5 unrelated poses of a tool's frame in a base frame.
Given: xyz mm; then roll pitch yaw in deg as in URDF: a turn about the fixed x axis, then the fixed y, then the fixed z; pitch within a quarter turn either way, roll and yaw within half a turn.
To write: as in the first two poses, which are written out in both.
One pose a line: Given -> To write
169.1, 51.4, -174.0, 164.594, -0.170, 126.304 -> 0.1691, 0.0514, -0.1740, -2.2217, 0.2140, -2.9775
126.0, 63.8, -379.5, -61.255, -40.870, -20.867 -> 0.1260, 0.0638, -0.3795, -0.7860, 0.0183, -1.1985
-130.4, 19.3, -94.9, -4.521, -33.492, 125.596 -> -0.1304, 0.0193, -0.0949, 2.0969, 0.2590, 0.5354
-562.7, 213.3, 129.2, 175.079, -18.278, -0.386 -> -0.5627, 0.2133, 0.1292, 0.0354, 0.3172, 3.0490
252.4, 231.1, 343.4, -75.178, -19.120, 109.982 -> 0.2524, 0.2311, 0.3434, 2.3179, -1.0756, 1.0372
